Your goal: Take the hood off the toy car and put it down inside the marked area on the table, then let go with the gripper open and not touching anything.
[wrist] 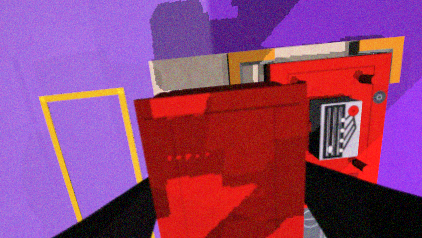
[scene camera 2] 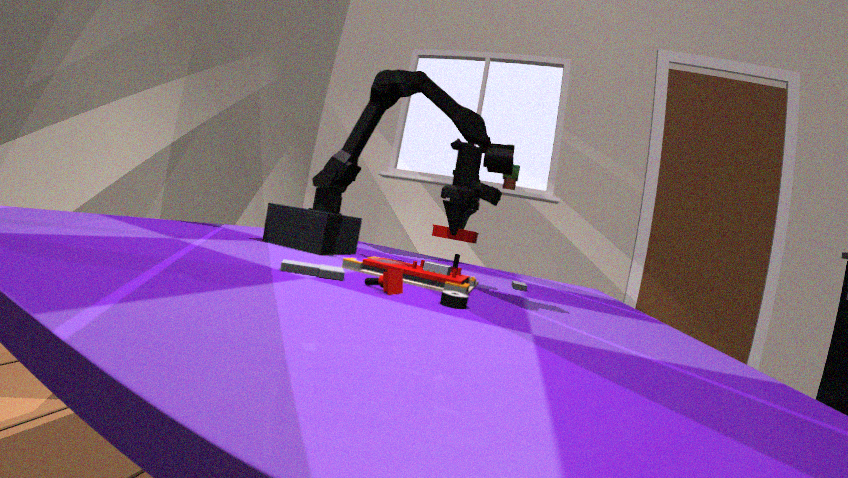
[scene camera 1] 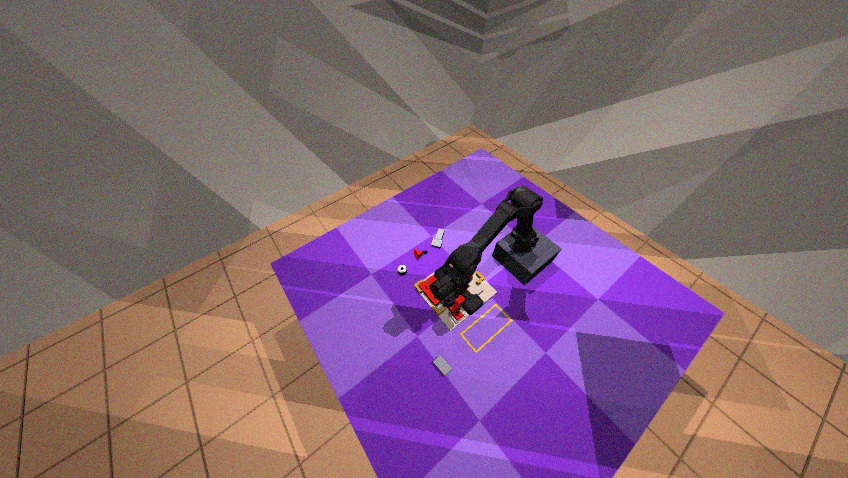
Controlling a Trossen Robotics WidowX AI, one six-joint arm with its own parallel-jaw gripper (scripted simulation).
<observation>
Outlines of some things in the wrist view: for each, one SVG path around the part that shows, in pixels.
My gripper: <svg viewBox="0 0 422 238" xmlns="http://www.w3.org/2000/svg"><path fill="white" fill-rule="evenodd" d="M148 177L96 210L87 218L83 218L52 238L152 238L156 214ZM305 161L304 202L326 238L422 238L421 196L391 187L384 187L332 168L329 169Z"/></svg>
A hood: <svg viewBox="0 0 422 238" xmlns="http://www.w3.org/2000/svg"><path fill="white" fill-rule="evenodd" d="M307 83L282 84L277 81L261 81L160 92L151 98L133 100L161 238L304 238Z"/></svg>
</observation>
